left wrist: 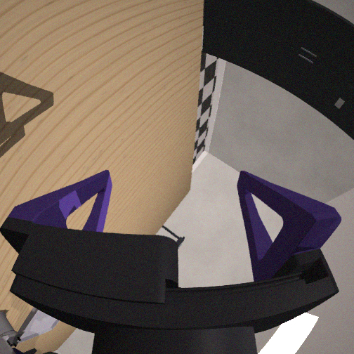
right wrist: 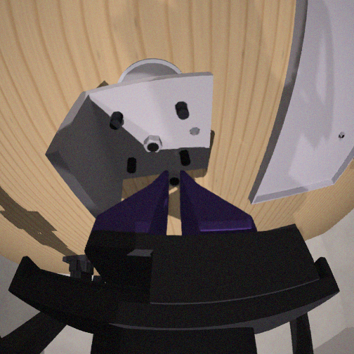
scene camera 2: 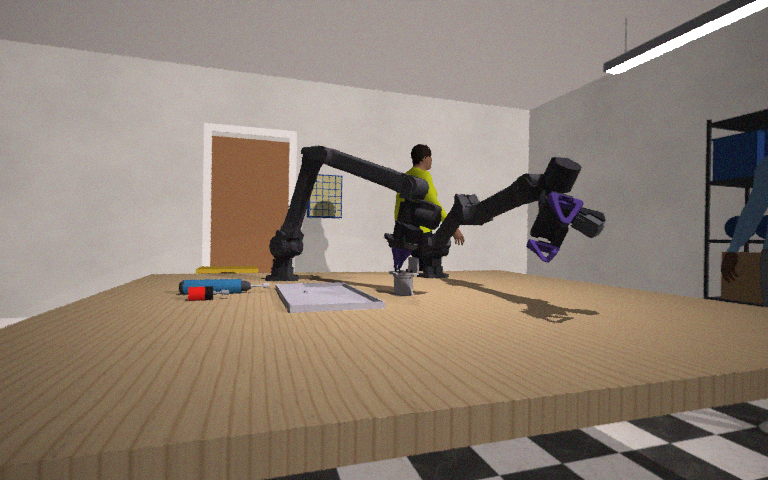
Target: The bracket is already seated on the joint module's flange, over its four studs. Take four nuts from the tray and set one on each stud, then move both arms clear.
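Frame: origin at the left arm's base, x back, y right, z up, level; metres.
Seen in the pictures: left gripper, fingertip midpoint: [scene camera 2: 555, 243]; right gripper, fingertip midpoint: [scene camera 2: 396, 269]; left arm's base, origin of the base link: [scene camera 2: 432, 277]; right arm's base, origin of the base link: [scene camera 2: 282, 279].
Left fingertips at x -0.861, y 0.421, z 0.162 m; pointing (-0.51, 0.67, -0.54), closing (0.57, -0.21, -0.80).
Note:
Pixels of each thing's top centre, then the offset from my left fingertips to it. "spot": a spot on its surface instead.
- grey joint module, middle of its top: [scene camera 2: 403, 269] dx +0.483, dy +0.018, dz -0.088 m
- pale tray, middle of its top: [scene camera 2: 322, 291] dx +0.538, dy +0.255, dz -0.146 m
- small nut, middle of its top: [scene camera 2: 305, 290] dx +0.618, dy +0.271, dz -0.152 m
- blue tool, surface spot: [scene camera 2: 212, 285] spot: dx +0.723, dy +0.506, dz -0.136 m
- red tool, middle of its top: [scene camera 2: 209, 286] dx +0.634, dy +0.530, dz -0.128 m
The grey joint module [scene camera 2: 403, 284] stands on the table with the bracket [scene camera 2: 414, 264] [right wrist: 170, 90] over its flange. In the right wrist view, four dark studs show without nuts. A silver nut [right wrist: 152, 144] lies near the bracket's middle, between the studs. My right gripper [scene camera 2: 398, 268] [right wrist: 174, 177] is low beside the bracket's edge, shut on a small dark-centred nut [right wrist: 174, 181] at its tips. The pale tray [scene camera 2: 337, 306] [right wrist: 272, 197] holds a small nut [scene camera 2: 305, 291] [right wrist: 341, 135]. My left gripper [scene camera 2: 557, 230] [left wrist: 174, 177] is open and empty, high above the table at the picture's right.
A blue tool [scene camera 2: 212, 285], a red tool [scene camera 2: 198, 293] and a yellow bar [scene camera 2: 226, 270] lie left of the tray in the scene view. A person in yellow [scene camera 2: 421, 175] stands behind the arms. A shelf unit [scene camera 2: 707, 209] stands at the far right.

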